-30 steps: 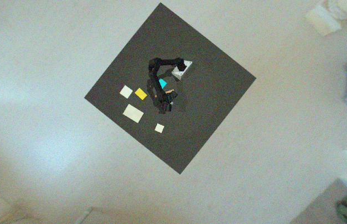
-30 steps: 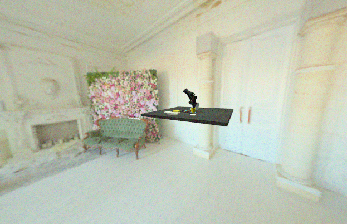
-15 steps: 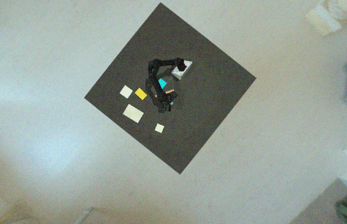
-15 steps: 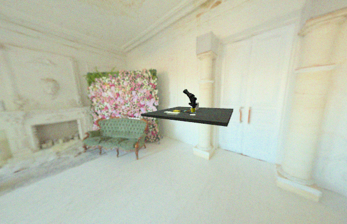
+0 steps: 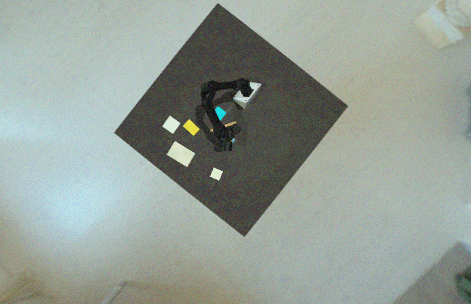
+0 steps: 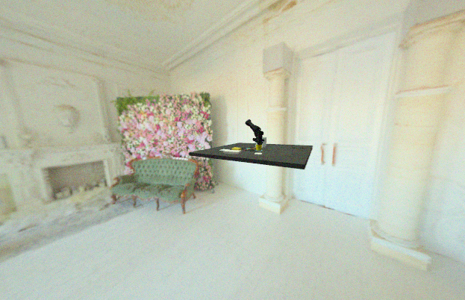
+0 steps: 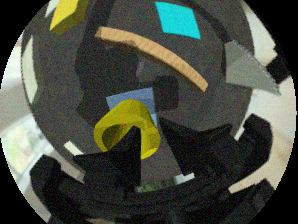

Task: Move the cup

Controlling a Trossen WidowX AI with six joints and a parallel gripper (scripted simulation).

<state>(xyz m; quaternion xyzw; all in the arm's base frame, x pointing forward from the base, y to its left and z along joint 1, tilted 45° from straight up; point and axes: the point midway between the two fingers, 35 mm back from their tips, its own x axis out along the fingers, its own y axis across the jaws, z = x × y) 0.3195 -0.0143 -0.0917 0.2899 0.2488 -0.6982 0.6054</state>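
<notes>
The cyan pad is 11 cm behind my gripper tip, 17 cm to the right of it and 4 cm below it. Round my gripper tip: cup: 2 cm ahead; then wooden stick: 4 cm behind, 9 cm to the right, 3 cm below.
</notes>
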